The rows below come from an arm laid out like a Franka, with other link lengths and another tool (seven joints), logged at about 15 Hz.
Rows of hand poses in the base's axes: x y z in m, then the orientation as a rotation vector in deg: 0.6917 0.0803 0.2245 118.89 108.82 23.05; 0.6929 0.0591 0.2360 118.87 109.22 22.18; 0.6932 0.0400 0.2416 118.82 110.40 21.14; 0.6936 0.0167 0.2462 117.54 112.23 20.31; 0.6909 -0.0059 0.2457 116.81 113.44 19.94; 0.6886 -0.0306 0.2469 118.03 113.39 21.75; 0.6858 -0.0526 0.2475 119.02 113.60 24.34; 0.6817 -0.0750 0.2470 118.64 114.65 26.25; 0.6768 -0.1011 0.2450 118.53 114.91 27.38; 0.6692 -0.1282 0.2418 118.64 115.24 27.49; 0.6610 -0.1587 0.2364 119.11 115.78 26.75; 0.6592 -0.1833 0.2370 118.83 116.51 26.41; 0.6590 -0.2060 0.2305 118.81 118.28 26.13
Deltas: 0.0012 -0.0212 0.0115 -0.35 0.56 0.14; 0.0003 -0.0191 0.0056 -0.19 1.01 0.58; 0.0004 -0.0233 0.0046 -0.53 0.61 1.45; -0.0027 -0.0226 -0.0005 -0.18 0.40 0.93; -0.0023 -0.0247 0.0012 1.66 -0.12 -0.31; -0.0028 -0.0220 0.0006 2.07 -0.39 0.02; -0.0041 -0.0224 -0.0005 1.23 -0.41 0.94; -0.0049 -0.0261 -0.0020 0.67 -0.36 0.30; -0.0076 -0.0271 -0.0032 0.23 0.19 0.16; -0.0082 -0.0305 -0.0054 0.02 0.82 0.07; -0.0018 -0.0246 0.0006 -0.09 0.34 0.49; -0.0002 -0.0227 -0.0065 0.45 1.00 1.00
